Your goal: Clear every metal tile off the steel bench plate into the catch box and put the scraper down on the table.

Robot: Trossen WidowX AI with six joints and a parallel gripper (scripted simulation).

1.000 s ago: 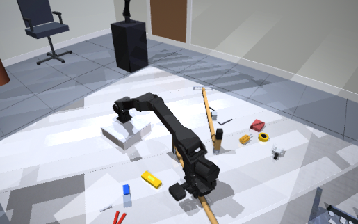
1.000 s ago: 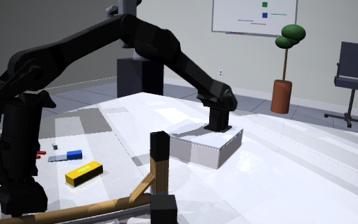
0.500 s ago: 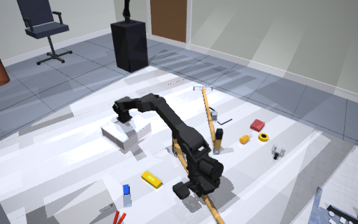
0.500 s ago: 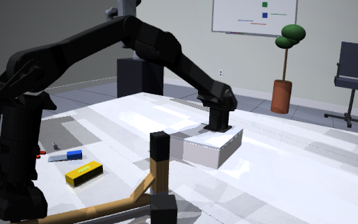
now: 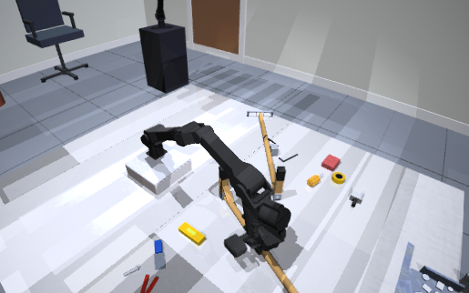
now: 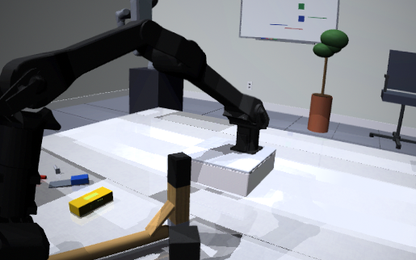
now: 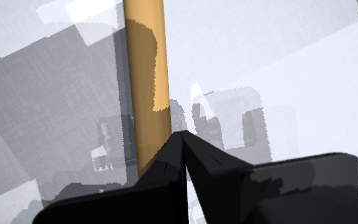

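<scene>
My gripper tip is 2 cm short of the long scraper, 1 cm to the right of it and 5 cm below it. The rest, counted from my gripper tip: yellow level: 21 cm behind, 7 cm to the right; then orange piece: 1 cm behind, 40 cm to the left; then blue-tipped block: 23 cm behind, 19 cm to the right, 1 cm below.
</scene>
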